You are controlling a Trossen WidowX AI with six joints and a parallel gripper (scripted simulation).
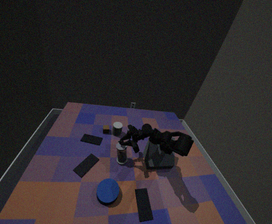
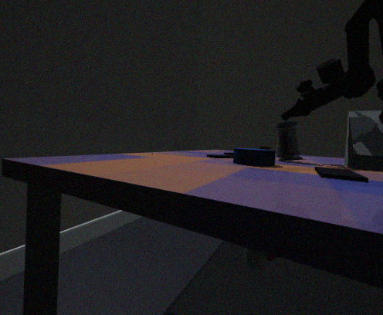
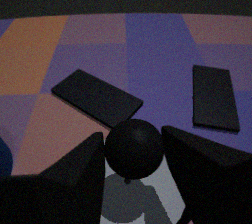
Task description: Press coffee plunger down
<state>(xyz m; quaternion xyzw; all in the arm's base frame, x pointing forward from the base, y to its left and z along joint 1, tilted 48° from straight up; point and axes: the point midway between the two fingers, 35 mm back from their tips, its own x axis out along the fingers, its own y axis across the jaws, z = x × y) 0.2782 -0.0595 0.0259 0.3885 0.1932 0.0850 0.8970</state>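
Now: the coffee press 2 cm behind my gripper tip and 9 cm below it. Round my gripper tip: blue disc 7 cm ahead, 22 cm to the left, 15 cm below.
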